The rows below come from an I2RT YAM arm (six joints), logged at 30 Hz.
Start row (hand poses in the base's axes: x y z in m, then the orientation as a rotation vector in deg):
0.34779 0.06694 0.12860 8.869 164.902 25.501
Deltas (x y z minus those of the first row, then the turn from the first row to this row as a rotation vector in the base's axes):
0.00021 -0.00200 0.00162 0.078 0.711 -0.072
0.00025 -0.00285 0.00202 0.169 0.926 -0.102
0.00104 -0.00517 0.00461 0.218 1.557 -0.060
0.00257 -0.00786 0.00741 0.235 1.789 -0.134
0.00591 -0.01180 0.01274 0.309 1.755 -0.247
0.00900 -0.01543 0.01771 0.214 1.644 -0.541
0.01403 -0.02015 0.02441 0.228 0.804 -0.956
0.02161 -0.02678 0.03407 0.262 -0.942 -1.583
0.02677 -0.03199 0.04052 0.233 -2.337 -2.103
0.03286 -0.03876 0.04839 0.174 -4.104 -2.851
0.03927 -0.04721 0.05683 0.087 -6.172 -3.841
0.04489 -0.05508 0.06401 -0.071 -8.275 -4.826
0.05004 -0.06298 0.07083 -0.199 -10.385 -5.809
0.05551 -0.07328 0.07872 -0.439 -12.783 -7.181
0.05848 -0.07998 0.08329 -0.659 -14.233 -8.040
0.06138 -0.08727 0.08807 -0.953 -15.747 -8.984
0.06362 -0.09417 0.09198 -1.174 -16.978 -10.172
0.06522 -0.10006 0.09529 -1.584 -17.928 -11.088
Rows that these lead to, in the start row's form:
0.34800 0.06494 0.13022 9.175 165.569 25.635
0.34804 0.06409 0.13062 9.292 165.756 25.772
0.34883 0.06177 0.13321 9.409 166.373 25.881
0.35036 0.05908 0.13601 9.582 166.581 25.904
0.35370 0.05514 0.14134 9.748 166.511 25.989
0.35679 0.05151 0.14631 10.126 166.358 25.790
0.36182 0.04679 0.15301 10.495 165.446 25.693
0.36940 0.04016 0.16267 10.916 163.601 25.539
0.37456 0.03495 0.16912 11.264 162.131 25.331
0.38065 0.02818 0.17699 11.815 160.253 25.019
0.38706 0.01973 0.18543 12.601 158.030 24.608
0.39268 0.01186 0.19261 13.339 155.782 24.099
0.39783 0.00396 0.19943 14.059 153.520 23.634
0.40330 -0.00634 0.20732 15.177 150.896 22.933
0.40627 -0.01304 0.21189 15.865 149.310 22.407
0.40917 -0.02033 0.21667 16.621 147.648 21.767
0.41141 -0.02723 0.22058 17.774 146.175 21.199
0.41301 -0.03312 0.22389 18.613 145.069 20.448

